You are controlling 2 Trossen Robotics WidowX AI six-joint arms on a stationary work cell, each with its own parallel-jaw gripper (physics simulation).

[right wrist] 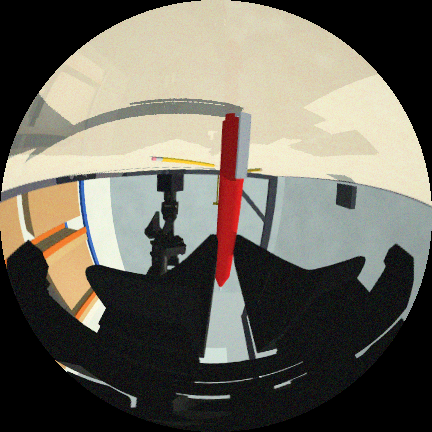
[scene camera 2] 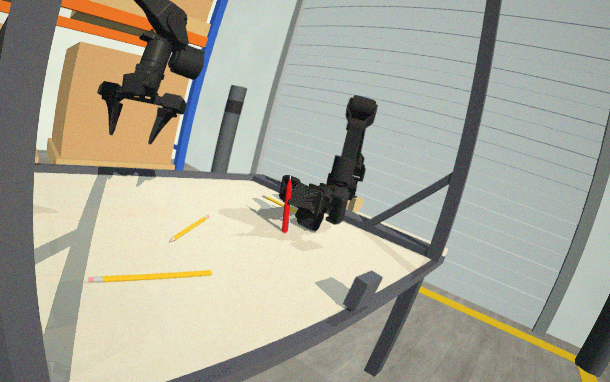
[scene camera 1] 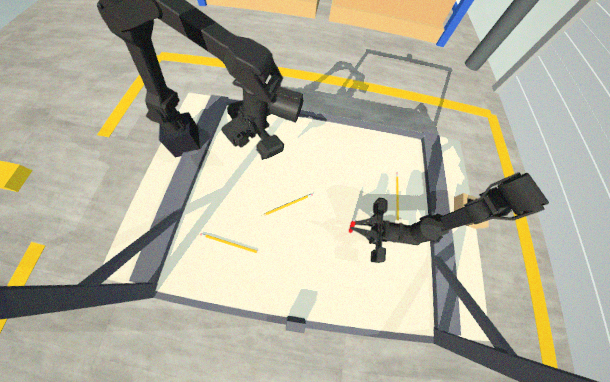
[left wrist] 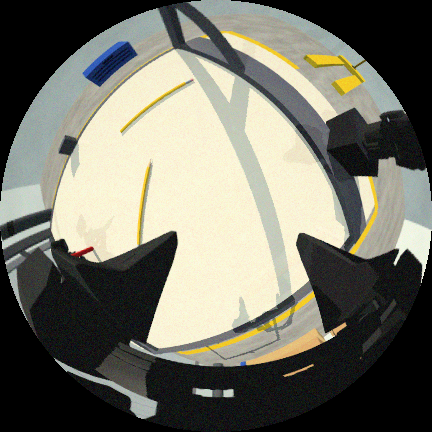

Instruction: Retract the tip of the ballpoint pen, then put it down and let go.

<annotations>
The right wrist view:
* my left gripper: 162, 213
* my right gripper: 224, 240
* red ballpoint pen: 235, 134
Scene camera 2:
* my left gripper: 129, 139
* my right gripper: 286, 200
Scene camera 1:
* my left gripper: 254, 148
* my right gripper: 350, 225
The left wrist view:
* my left gripper: 240, 238
</annotations>
